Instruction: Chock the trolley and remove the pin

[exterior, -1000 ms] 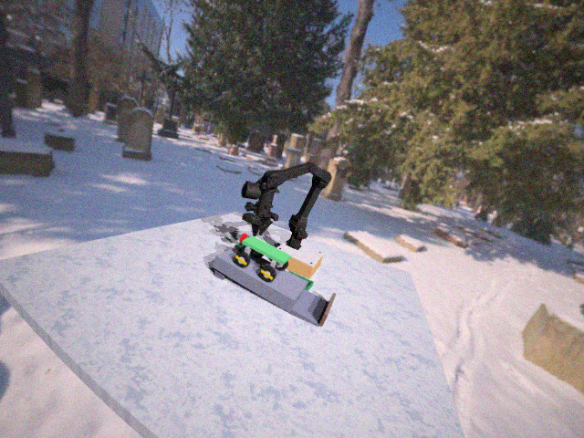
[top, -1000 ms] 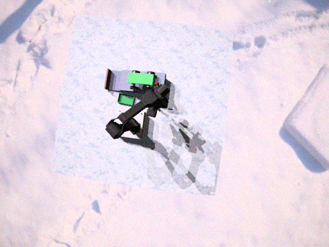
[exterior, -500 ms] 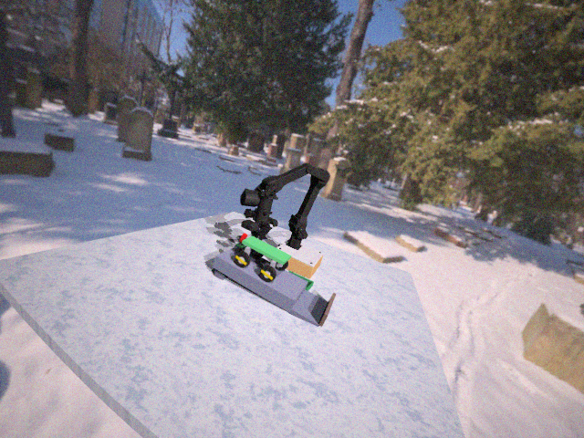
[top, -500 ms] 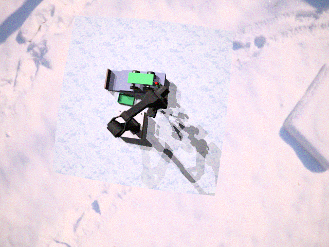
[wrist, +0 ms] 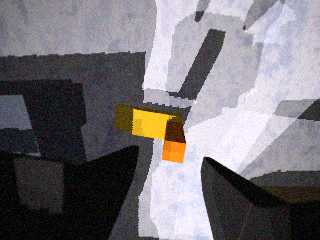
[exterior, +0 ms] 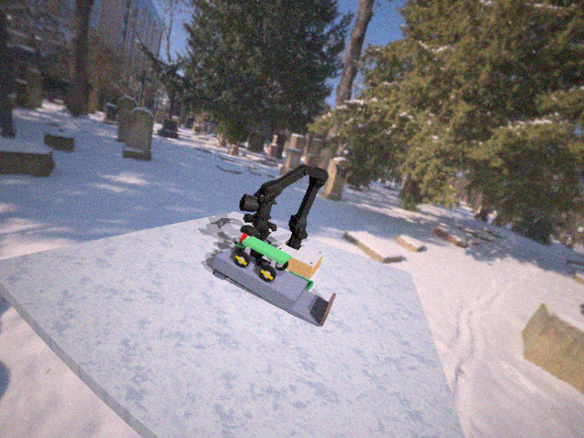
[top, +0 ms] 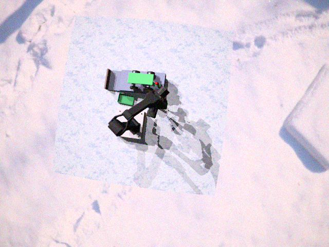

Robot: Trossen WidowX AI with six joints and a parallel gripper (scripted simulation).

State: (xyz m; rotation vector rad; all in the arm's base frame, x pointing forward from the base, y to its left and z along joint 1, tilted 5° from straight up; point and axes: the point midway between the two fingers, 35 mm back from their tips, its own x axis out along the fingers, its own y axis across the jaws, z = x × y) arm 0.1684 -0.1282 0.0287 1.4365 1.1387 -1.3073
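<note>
The yellow chock lies 60 mm below my gripper tip and 20 mm ahead of it. From my gripper tip the other things lie so: grey ramp (150 mm ahead, 110 mm to the left, 30 mm below); green trolley (150 mm ahead, 100 mm to the left, 40 mm above); stop pin (130 mm ahead, 50 mm above, 10 mm to the right).
</note>
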